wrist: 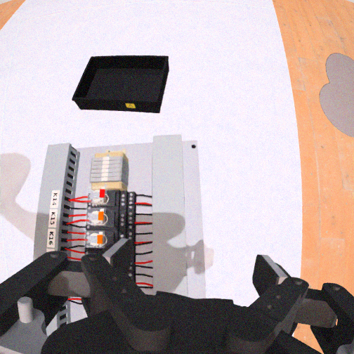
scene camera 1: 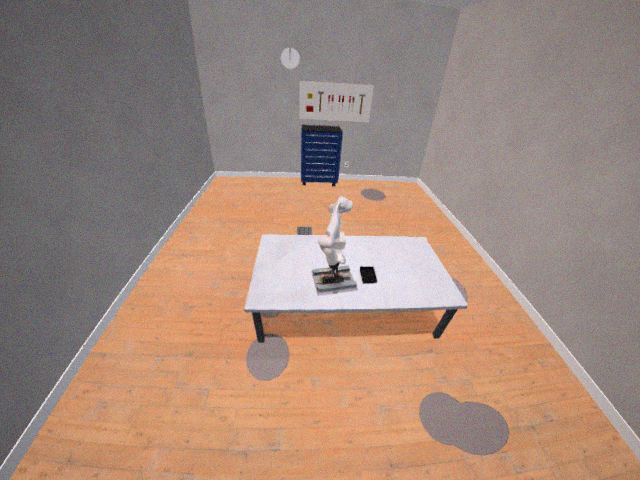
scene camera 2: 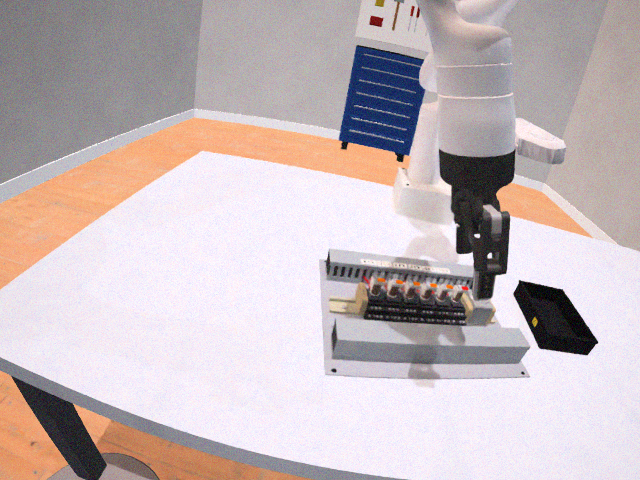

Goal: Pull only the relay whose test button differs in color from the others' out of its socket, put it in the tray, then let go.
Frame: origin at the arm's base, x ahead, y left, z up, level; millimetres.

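Seen in the pictures: gripper, fingertip midpoint: (scene camera 1: 337,275) (scene camera 2: 472,273); arm's base at its link origin: (scene camera 2: 423,178).
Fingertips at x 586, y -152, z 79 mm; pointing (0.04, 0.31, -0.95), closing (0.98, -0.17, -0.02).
Observation:
Pixels of each thing's top centre, then the offset from my fingertips to it. Level surfaces: height alone.
- relay with the red test button, top centre: (scene camera 2: 463,284) 115 mm back, 77 mm left, 95 mm down
- black tray at its top centre: (scene camera 2: 556,309) (scene camera 1: 368,273) 109 mm back, 305 mm left, 130 mm down
- white table at its surface level: 165 mm down
The relay with the red test button (scene camera 2: 459,294) (wrist: 99,199) sits in its socket at the end of the row nearest the tray. The other relays, such as one (scene camera 2: 427,291) (wrist: 96,218) beside it, have orange buttons. My gripper (scene camera 1: 334,270) (scene camera 2: 479,279) (wrist: 192,261) is open and empty, pointing down above the panel. In the wrist view its left finger covers part of the row, and the red-button relay shows beyond that fingertip. In scene camera 2 one fingertip shows just right of the red-button relay; its height above is unclear. The black tray (scene camera 1: 368,274) (scene camera 2: 567,347) (wrist: 105,106) is empty.
Grey wire ducts (scene camera 2: 429,345) (wrist: 167,200) run along both sides of the relay row. Grey terminal blocks (scene camera 2: 480,313) (wrist: 106,169) stand at its end, between the red-button relay and the tray. The panel lies on the white table (scene camera 1: 403,258) (scene camera 2: 180,310). Red and black wires flank the sockets.

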